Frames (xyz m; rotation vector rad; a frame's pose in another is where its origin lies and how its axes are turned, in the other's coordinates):
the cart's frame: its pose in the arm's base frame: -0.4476 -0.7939 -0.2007 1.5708 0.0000 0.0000
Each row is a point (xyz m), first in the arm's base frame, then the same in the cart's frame.
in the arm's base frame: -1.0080 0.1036 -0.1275
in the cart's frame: -0.5604 0.0732 -0.8975
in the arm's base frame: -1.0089 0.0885 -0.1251
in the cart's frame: -0.5613 0.0756 -0.8824
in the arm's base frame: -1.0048 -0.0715 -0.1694
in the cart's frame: -0.5572 0.0313 -0.7224
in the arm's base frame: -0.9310 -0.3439 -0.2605
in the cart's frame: -0.4834 -0.0598 -0.4500
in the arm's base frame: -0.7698 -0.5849 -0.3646
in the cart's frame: -0.3222 -0.1639 -0.2090
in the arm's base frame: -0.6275 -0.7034 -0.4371
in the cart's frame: -0.1799 -0.2364 -0.0905
